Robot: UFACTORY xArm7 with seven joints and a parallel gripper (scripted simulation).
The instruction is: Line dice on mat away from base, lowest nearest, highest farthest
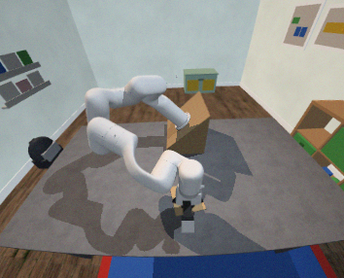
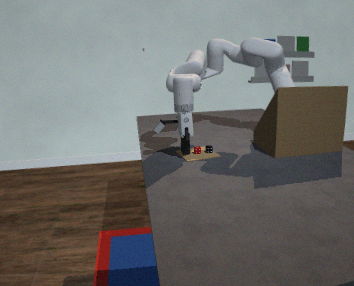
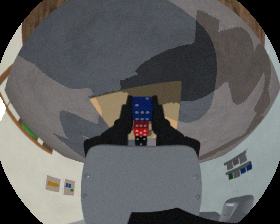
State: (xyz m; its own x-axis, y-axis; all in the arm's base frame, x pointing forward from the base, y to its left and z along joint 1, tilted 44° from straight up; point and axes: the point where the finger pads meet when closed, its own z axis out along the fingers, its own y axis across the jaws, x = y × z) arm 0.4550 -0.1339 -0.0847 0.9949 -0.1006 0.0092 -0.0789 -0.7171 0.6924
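Right now my hand is 1 cm above the blue die. From my hand the other things lie so: tan mat: 5 cm behind, 3 cm below, 1 cm to the left; then red die: 5 cm behind, 1 cm to the left, 1 cm below; then black die: 10 cm behind, 1 cm to the left, 1 cm below.
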